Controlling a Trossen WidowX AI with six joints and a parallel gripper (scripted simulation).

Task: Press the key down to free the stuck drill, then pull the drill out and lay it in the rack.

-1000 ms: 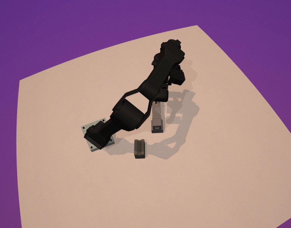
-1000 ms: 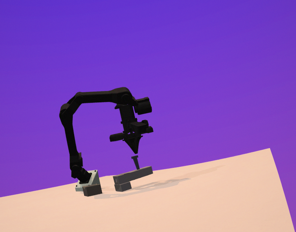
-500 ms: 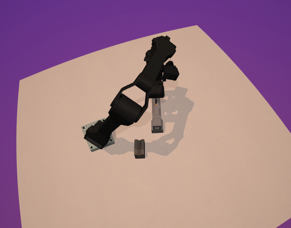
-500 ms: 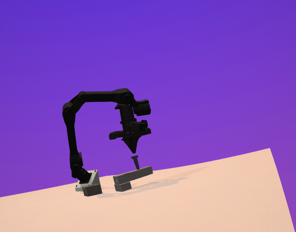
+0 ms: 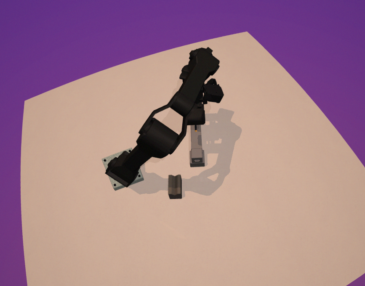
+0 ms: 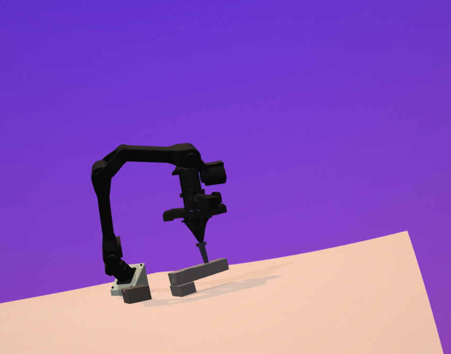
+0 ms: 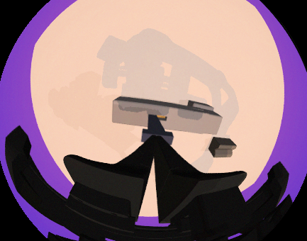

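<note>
Now: gripper tip 30 mm above the key. Round my gripper tip: rack block: 150 mm to the right, 150 mm behind, 120 mm below; housing: 90 mm below, 30 mm to the right, 10 mm behind; drill: 80 mm below, 50 mm to the right, 20 mm behind.
</note>
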